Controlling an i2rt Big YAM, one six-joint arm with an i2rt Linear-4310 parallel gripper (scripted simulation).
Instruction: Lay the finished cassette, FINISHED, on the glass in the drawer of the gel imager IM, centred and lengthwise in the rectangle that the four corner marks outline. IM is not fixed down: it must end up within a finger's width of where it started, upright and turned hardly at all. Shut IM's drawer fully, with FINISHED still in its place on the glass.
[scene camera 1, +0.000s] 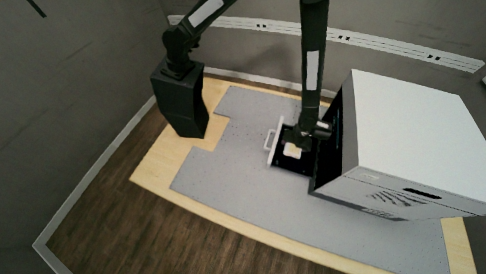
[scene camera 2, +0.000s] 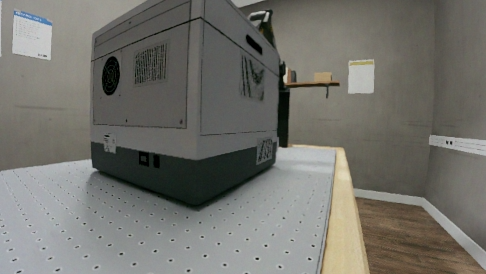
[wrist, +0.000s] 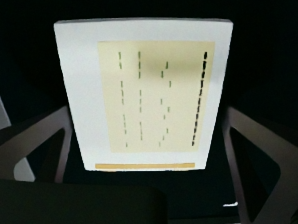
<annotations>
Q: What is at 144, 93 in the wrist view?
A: A cassette FINISHED.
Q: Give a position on a gel imager IM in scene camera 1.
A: At 401, 151
</annotations>
